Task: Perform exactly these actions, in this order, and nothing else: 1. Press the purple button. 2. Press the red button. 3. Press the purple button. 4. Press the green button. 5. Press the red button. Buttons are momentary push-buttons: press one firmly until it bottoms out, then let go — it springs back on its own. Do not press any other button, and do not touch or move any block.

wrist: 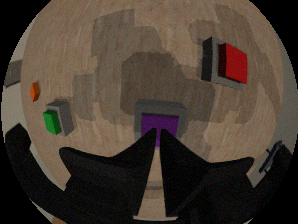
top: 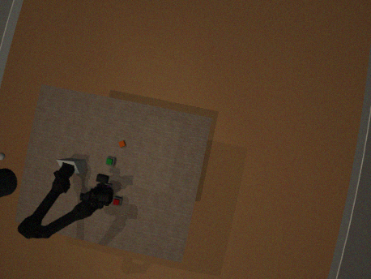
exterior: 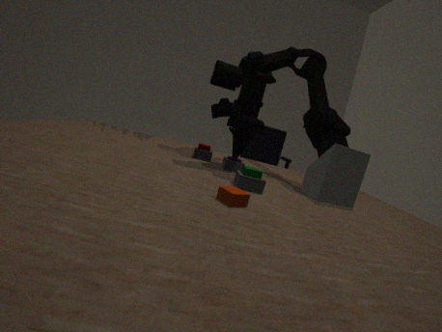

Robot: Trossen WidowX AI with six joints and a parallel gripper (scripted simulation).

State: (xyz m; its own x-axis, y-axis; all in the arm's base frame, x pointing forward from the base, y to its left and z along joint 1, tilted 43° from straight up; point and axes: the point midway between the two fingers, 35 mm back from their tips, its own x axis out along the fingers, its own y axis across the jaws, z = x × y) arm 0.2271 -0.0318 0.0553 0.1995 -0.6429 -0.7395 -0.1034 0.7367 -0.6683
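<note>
Now: gripper tip 10 mm above the purple button. From my gripper tip the other things lie so: red button 80 mm ahead, 60 mm to the right; orange block 280 mm to the left, 20 mm below; green button 160 mm to the left, 30 mm behind.
</note>
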